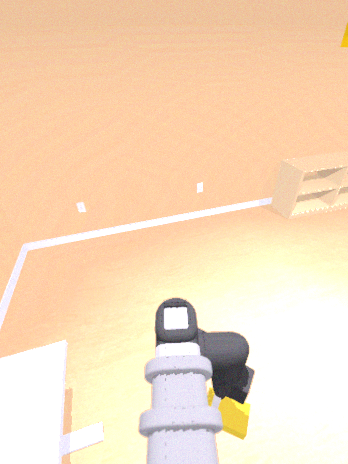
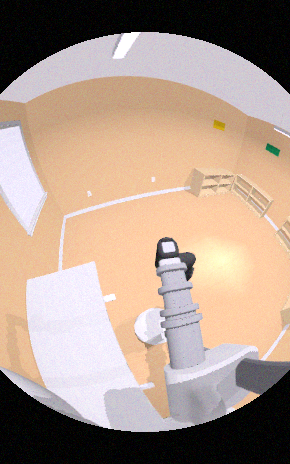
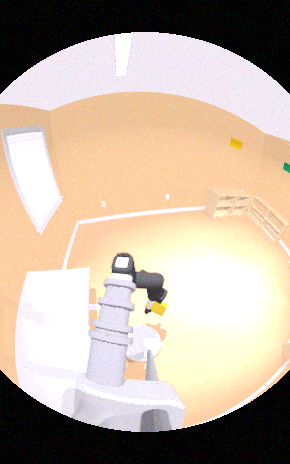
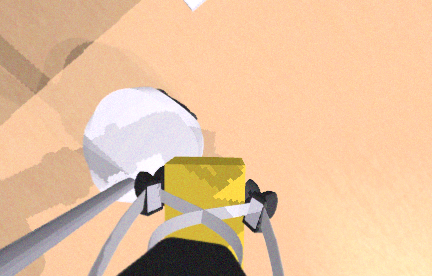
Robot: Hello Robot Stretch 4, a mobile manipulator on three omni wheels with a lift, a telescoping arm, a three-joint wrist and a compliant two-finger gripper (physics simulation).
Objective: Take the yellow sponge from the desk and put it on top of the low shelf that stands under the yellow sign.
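Pixels of known places: gripper, fingertip midpoint: (image 3: 152, 305) (image 4: 207, 187); robot's base, origin of the base link: (image 2: 153, 325) (image 3: 140, 341) (image 4: 152, 143).
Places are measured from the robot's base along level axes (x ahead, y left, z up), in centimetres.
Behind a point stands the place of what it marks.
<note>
The yellow sponge (image 1: 235, 417) @(x 23.6, y -12.5, z 87.8 cm) (image 3: 159, 307) @(x 23.9, y -12.5, z 87.8 cm) (image 4: 205, 185) @(x 26.7, y -7.7, z 87.8 cm) is held between the two fingertips of my gripper (image 4: 207, 187) @(x 26.1, y -8.8, z 83.7 cm), which is shut on it, high above the floor beside the desk. The desk (image 1: 30, 400) @(x 34.2, y 48.0, z 69.2 cm) (image 2: 65, 320) @(x 5.7, y 63.5, z 69.2 cm) (image 3: 52, 325) @(x -1.7, y 58.5, z 69.2 cm) is white and stands at the left. The low shelf (image 1: 290, 187) @(x 238.1, y -136.4, z 34.5 cm) (image 2: 197, 182) @(x 240.2, y -135.9, z 30.2 cm) (image 3: 214, 202) @(x 233.1, y -137.7, z 35.8 cm) is light wood with open compartments and stands far off at the wall, to the right. The yellow sign (image 1: 345, 37) @(x 276.9, y -171.4, z 169.4 cm) (image 2: 219, 125) @(x 281.6, y -190.5, z 171.4 cm) (image 3: 236, 143) @(x 281.5, y -190.3, z 172.4 cm) hangs on the wall above it.
A second wooden shelf (image 2: 252, 195) @(x 199.8, y -297.4, z 31.7 cm) (image 3: 267, 219) @(x 197.4, y -292.4, z 31.5 cm) stands right of the low shelf, near a green sign (image 2: 272, 149) @(x 215.1, y -326.7, z 171.9 cm) (image 3: 287, 167) @(x 222.2, y -325.0, z 172.3 cm). My round white base (image 2: 150, 326) @(x 0.2, y 4.0, z 18.8 cm) (image 3: 143, 342) @(x 0.7, y -4.2, z 18.7 cm) (image 4: 145, 130) @(x 4.7, y 4.1, z 18.7 cm) shows below the arm. A window (image 2: 22, 175) @(x 133.5, y 143.6, z 130.0 cm) (image 3: 34, 175) @(x 122.2, y 140.8, z 137.8 cm) is on the left wall.
</note>
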